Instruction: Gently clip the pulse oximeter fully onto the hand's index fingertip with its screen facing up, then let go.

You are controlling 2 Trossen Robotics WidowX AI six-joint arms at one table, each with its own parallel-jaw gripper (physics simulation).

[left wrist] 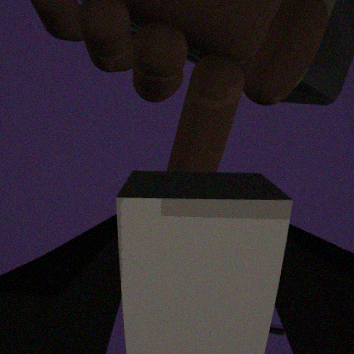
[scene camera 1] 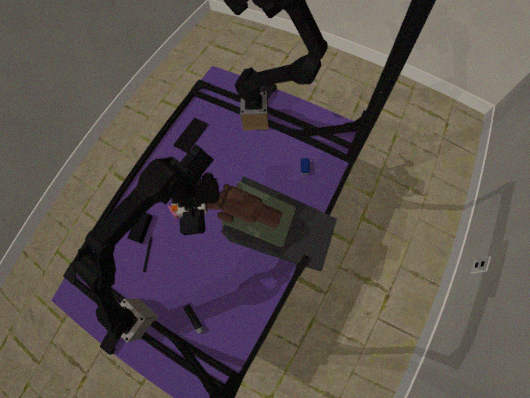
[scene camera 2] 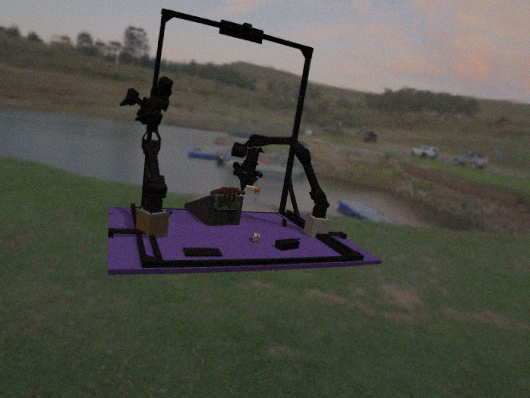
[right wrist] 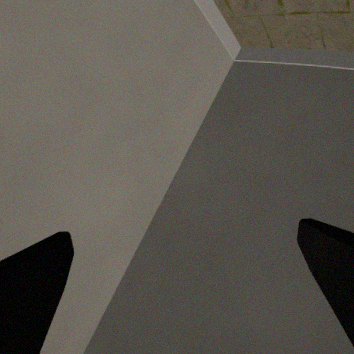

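Seen in the pictures: left gripper, fingertip midpoint: (left wrist: 194, 223) (scene camera 1: 200, 206) (scene camera 2: 244, 190); right gripper, fingertip midpoint: (scene camera 2: 127, 112) (right wrist: 186, 236); left arm's base, link origin: (scene camera 1: 125, 320) (scene camera 2: 318, 216); right arm's base, link origin: (scene camera 1: 253, 102) (scene camera 2: 153, 210).
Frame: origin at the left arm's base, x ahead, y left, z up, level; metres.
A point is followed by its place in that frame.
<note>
The pulse oximeter (scene camera 1: 174, 208) @[x 0.379, y 0.041, z 0.124 m] (scene camera 2: 251, 189) @[x 0.412, y 0.043, z 0.121 m] (left wrist: 202, 270) @[x 0.429, y -0.008, z 0.129 m] is pale with an orange end. My left gripper (scene camera 1: 199, 205) @[x 0.431, y -0.007, z 0.102 m] (scene camera 2: 248, 186) @[x 0.431, y -0.007, z 0.102 m] is shut on its sides and holds it above the table. A brown hand (scene camera 1: 250, 207) @[x 0.517, y -0.122, z 0.075 m] (scene camera 2: 227, 191) @[x 0.509, y -0.045, z 0.081 m] (left wrist: 215, 30) @[x 0.473, y -0.059, z 0.097 m] lies on a sloped stand. Its index finger (scene camera 1: 213, 205) (left wrist: 202, 125) points at the oximeter's dark front end, and the fingertip is hidden behind that end in the left wrist view. How deep it sits cannot be told. The screen cannot be made out. My right gripper (scene camera 1: 252, 4) (right wrist: 186, 236) @[x 0.997, y 0.197, z 0.409 m] is open and empty, far from the hand.
The grey stand (scene camera 1: 320, 240) @[x 0.585, y -0.343, z -0.067 m] (scene camera 2: 230, 217) @[x 0.468, y -0.070, z -0.061 m] carries the hand. On the purple table are a blue block (scene camera 1: 305, 165) @[x 0.787, y -0.150, z -0.073 m], a black flat piece (scene camera 1: 191, 135) @[x 0.654, y 0.305, z -0.098 m] (scene camera 2: 202, 252) @[x 0.658, y 0.325, z -0.097 m], a black box (scene camera 1: 140, 228) @[x 0.249, y 0.197, z -0.070 m] (scene camera 2: 287, 244) @[x 0.262, y 0.242, z -0.077 m], a thin black stick (scene camera 1: 147, 254) @[x 0.191, y 0.123, z -0.097 m], a dark cylinder (scene camera 1: 193, 318) @[x 0.131, y -0.155, z -0.080 m] and a small white-and-red item (scene camera 2: 256, 237) @[x 0.388, y 0.164, z -0.079 m].
</note>
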